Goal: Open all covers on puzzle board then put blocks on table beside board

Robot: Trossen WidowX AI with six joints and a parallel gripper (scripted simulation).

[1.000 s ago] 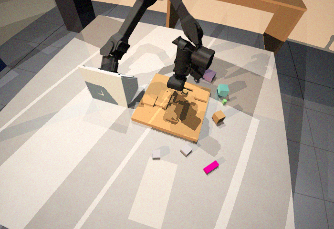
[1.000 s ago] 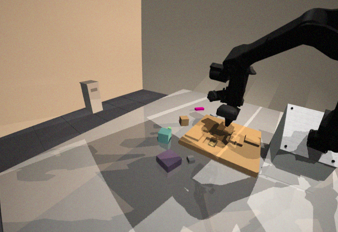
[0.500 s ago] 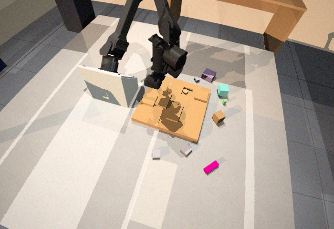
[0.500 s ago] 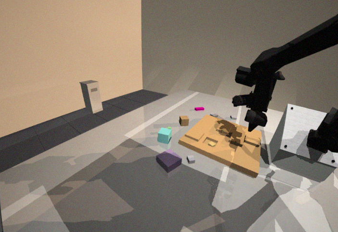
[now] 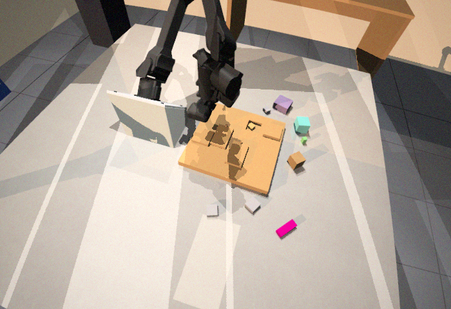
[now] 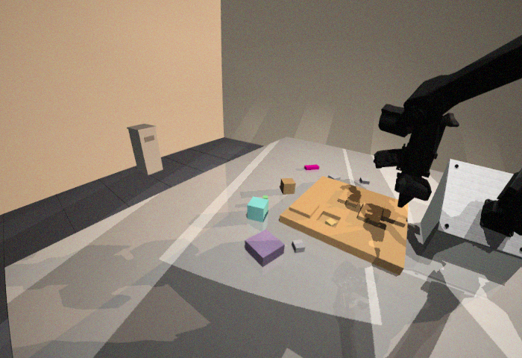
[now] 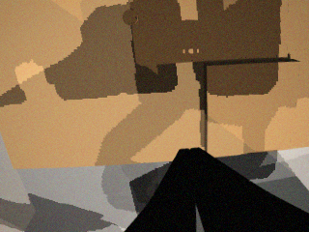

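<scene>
My gripper tip is now 110 mm short of the puzzle board, 60 mm above it and 10 mm to the right of it. Also, from my gripper tip: grey tile (270 mm to the right, 120 mm ahead, 80 mm below); brown cube (320 mm ahead, 60 mm below, 20 mm to the right); small grey cube (180 mm to the left, 170 mm ahead, 80 mm below).
</scene>
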